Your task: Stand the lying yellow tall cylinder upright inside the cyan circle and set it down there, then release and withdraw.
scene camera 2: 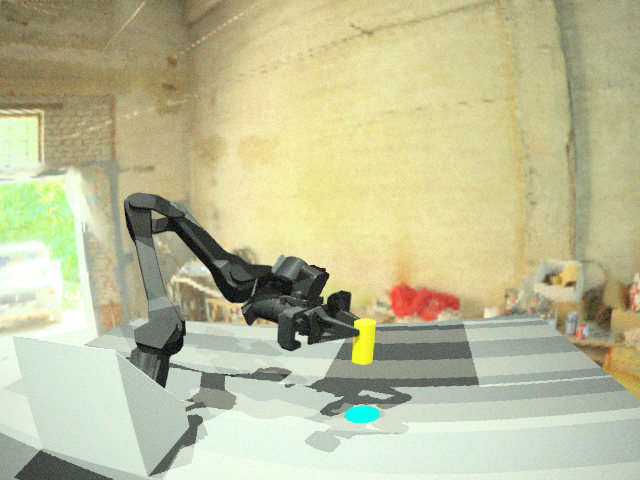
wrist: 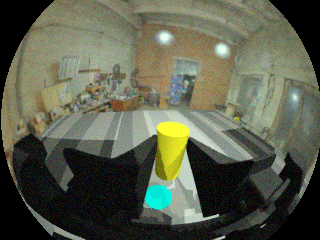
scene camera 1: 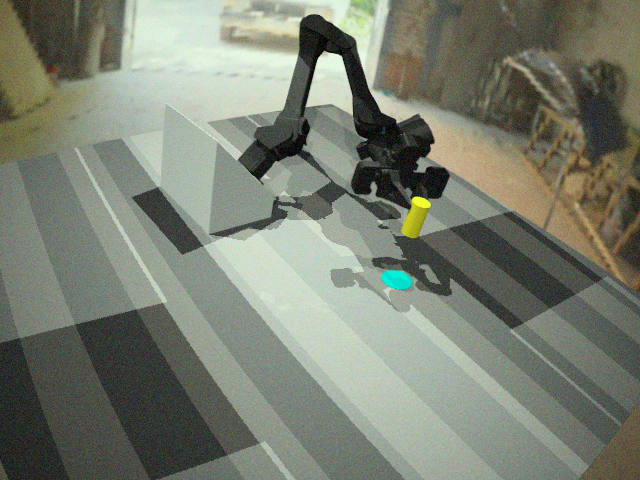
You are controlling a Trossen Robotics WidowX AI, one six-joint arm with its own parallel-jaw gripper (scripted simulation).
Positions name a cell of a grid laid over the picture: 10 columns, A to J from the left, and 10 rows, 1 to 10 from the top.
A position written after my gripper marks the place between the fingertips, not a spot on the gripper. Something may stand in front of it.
Note:
My gripper (scene camera 2: F7) carries a yellow cylinder (scene camera 2: F8).
The yellow cylinder is seen too in the wrist view (wrist: F6) and in scene camera 1 (scene camera 1: G5). My gripper shows as well in the wrist view (wrist: F6) and in scene camera 1 (scene camera 1: G5).

